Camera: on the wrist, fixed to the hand. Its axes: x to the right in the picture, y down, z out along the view.
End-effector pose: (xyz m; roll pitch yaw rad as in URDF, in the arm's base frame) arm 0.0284 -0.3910 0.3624 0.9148 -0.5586 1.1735
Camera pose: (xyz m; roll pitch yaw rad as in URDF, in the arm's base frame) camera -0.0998 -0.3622 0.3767 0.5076 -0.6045 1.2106
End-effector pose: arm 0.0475 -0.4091 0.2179 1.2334 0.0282 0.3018
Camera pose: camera 0.0035 -0.3021 0.2818 0.8466 -0.0252 0.3163
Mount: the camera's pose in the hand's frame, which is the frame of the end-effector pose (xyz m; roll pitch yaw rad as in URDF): -0.0120 0.0982 -0.0877 -0.3869 -0.0040 0.0552
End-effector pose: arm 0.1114 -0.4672 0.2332 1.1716 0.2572 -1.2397
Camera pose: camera 0.2248 -0.4311 0.2908 0.7890 0.2047 -1.2216
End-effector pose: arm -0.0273 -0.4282 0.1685 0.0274 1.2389 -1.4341
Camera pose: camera 0.0608 -0.3310 0.1522 -0.2036 1.2291 -1.2691
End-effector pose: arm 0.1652 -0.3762 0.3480 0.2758 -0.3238 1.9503
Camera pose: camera 0.0527 -0.4136 0.2895 -0.1290 -0.3422 2.0055
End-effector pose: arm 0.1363 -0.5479 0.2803 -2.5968 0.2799 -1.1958
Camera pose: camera 0.0141 -0.5908 0.3068 -2.9974 0.3116 -1.2432
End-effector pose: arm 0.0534 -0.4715 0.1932 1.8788 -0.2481 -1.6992
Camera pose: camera 0.1120 -0.4376 0.3067 1.4978 -0.2994 -1.7207
